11 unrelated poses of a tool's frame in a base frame.
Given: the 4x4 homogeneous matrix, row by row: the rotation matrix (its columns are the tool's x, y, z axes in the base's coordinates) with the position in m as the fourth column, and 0 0 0 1 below. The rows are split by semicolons.
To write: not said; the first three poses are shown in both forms.
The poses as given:
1: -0.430, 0.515, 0.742, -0.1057; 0.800, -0.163, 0.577, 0.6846; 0.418, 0.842, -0.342, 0.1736; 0, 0, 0, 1
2: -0.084, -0.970, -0.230, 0.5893; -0.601, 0.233, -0.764, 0.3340; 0.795, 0.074, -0.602, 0.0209; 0, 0, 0, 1
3: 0.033, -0.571, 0.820, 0.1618; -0.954, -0.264, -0.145, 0.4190; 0.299, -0.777, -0.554, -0.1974; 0, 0, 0, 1
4: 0.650, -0.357, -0.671, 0.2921; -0.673, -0.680, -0.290, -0.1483; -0.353, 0.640, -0.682, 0.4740; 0, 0, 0, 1
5: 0.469, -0.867, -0.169, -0.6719; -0.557, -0.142, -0.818, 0.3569; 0.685, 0.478, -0.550, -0.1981; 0, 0, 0, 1
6: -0.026, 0.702, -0.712, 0.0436; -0.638, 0.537, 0.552, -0.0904; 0.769, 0.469, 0.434, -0.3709; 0, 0, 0, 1
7: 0.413, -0.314, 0.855, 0.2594; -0.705, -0.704, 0.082, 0.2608; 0.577, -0.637, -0.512, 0.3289; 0, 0, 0, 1
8: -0.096, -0.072, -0.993, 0.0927; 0.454, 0.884, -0.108, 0.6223; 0.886, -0.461, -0.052, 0.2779; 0, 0, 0, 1
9: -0.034, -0.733, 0.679, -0.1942; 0.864, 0.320, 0.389, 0.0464; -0.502, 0.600, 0.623, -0.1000; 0, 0, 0, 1
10: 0.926, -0.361, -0.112, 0.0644; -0.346, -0.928, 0.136, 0.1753; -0.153, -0.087, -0.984, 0.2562; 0, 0, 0, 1
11: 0.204, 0.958, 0.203, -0.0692; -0.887, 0.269, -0.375, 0.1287; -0.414, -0.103, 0.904, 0.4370; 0, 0, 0, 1
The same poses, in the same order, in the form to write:
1:
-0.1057, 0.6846, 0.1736
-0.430, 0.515, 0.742
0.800, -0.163, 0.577
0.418, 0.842, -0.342

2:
0.5893, 0.3340, 0.0209
-0.084, -0.970, -0.230
-0.601, 0.233, -0.764
0.795, 0.074, -0.602

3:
0.1618, 0.4190, -0.1974
0.033, -0.571, 0.820
-0.954, -0.264, -0.145
0.299, -0.777, -0.554

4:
0.2921, -0.1483, 0.4740
0.650, -0.357, -0.671
-0.673, -0.680, -0.290
-0.353, 0.640, -0.682

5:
-0.6719, 0.3569, -0.1981
0.469, -0.867, -0.169
-0.557, -0.142, -0.818
0.685, 0.478, -0.550

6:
0.0436, -0.0904, -0.3709
-0.026, 0.702, -0.712
-0.638, 0.537, 0.552
0.769, 0.469, 0.434

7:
0.2594, 0.2608, 0.3289
0.413, -0.314, 0.855
-0.705, -0.704, 0.082
0.577, -0.637, -0.512

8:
0.0927, 0.6223, 0.2779
-0.096, -0.072, -0.993
0.454, 0.884, -0.108
0.886, -0.461, -0.052

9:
-0.1942, 0.0464, -0.1000
-0.034, -0.733, 0.679
0.864, 0.320, 0.389
-0.502, 0.600, 0.623

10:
0.0644, 0.1753, 0.2562
0.926, -0.361, -0.112
-0.346, -0.928, 0.136
-0.153, -0.087, -0.984

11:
-0.0692, 0.1287, 0.4370
0.204, 0.958, 0.203
-0.887, 0.269, -0.375
-0.414, -0.103, 0.904

